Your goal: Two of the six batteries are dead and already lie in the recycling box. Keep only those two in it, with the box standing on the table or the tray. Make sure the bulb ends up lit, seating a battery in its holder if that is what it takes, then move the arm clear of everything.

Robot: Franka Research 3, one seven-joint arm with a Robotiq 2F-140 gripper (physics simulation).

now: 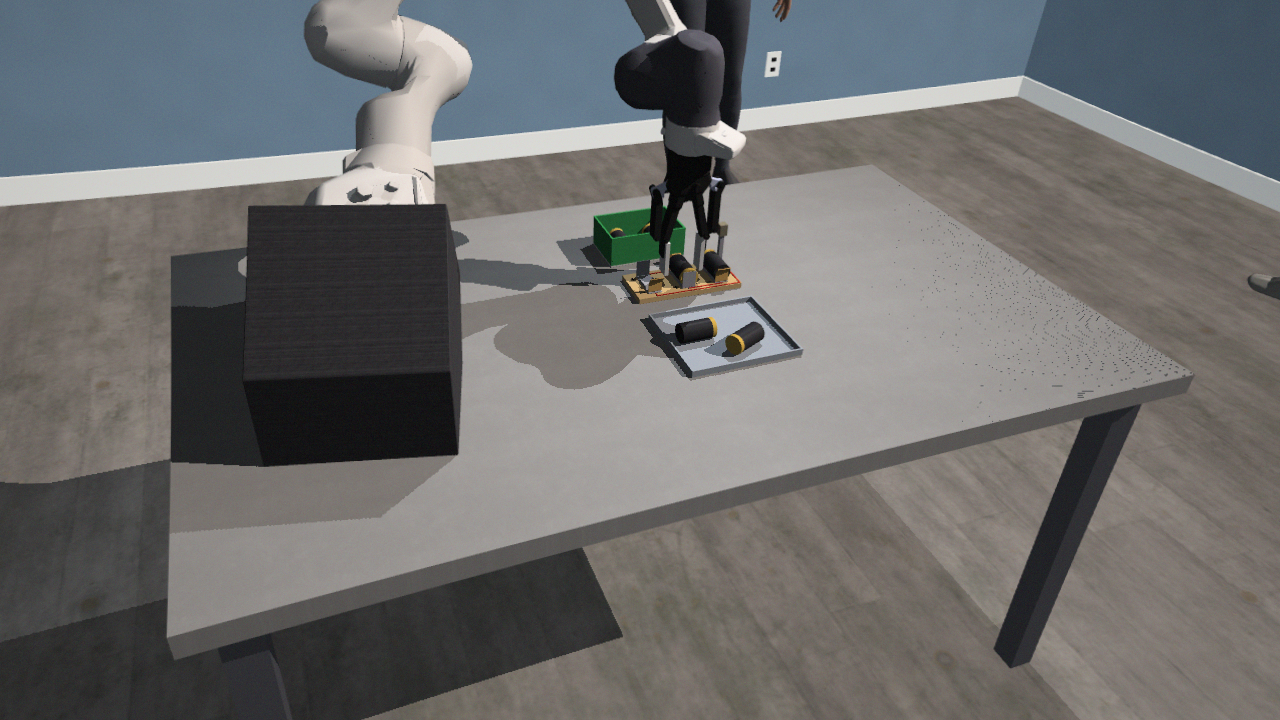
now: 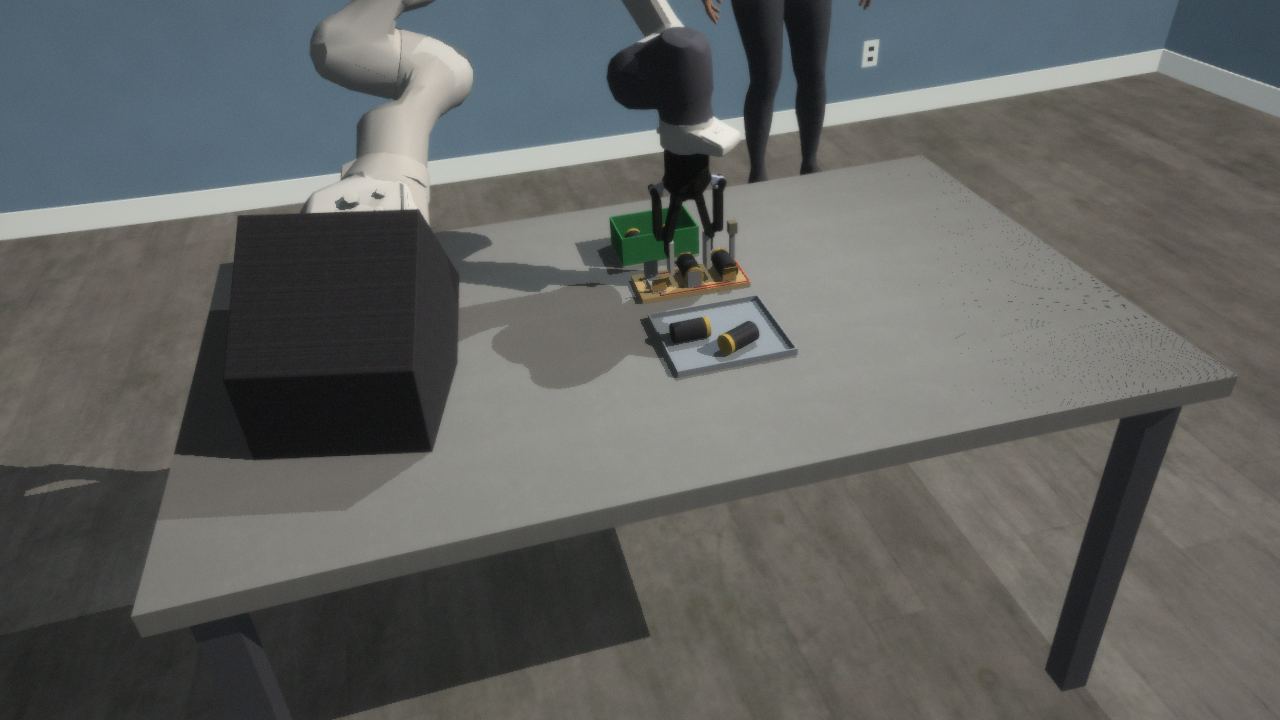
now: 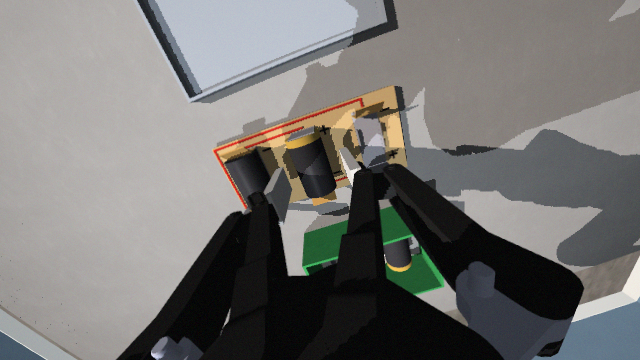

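Note:
The holder board (image 1: 640,296) (image 2: 646,294) (image 3: 392,96) stands on the table with two black batteries in it, one in the middle slot (image 1: 683,271) (image 2: 688,266) (image 3: 312,167) and one in an end slot (image 1: 716,265) (image 2: 723,262) (image 3: 246,172). The other end slot has no battery. My gripper (image 1: 682,256) (image 2: 689,253) (image 3: 314,169) is partly open, its grey pads on either side of the middle battery with gaps visible. The green recycling box (image 1: 635,249) (image 2: 657,248) (image 3: 320,247) stands behind the board; batteries show inside, partly hidden. No lit bulb is visible.
A shallow grey tray (image 1: 747,363) (image 2: 733,363) (image 3: 295,61) in front of the board holds two batteries (image 1: 695,330) (image 2: 690,329). A small tan block (image 1: 722,230) (image 2: 732,227) tops a post behind the board. A large black box (image 1: 349,313) (image 2: 322,304) stands at the table's left.

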